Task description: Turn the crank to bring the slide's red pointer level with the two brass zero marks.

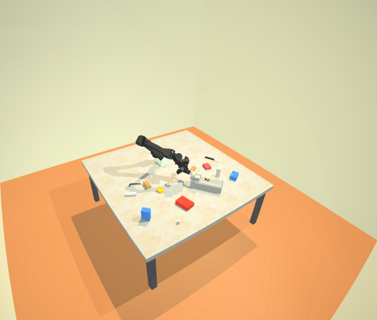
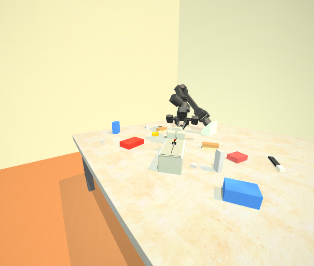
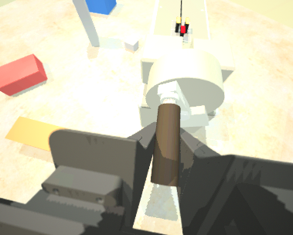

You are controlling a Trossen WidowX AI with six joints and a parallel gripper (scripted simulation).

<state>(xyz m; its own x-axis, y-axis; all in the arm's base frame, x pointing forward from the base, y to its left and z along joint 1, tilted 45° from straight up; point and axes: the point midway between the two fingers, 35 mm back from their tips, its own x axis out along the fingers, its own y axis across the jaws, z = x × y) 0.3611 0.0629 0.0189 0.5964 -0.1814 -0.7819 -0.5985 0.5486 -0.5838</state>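
My gripper tip is 10 mm to the left of the crank and 10 mm below it. Round my gripper tip: brown crank handle (10 mm behind, 10 mm to the right, 20 mm above); then red pointer (120 mm ahead, 80 mm to the left, 10 mm below); then yellow disc (20 mm behind, 270 mm to the right, 80 mm below).
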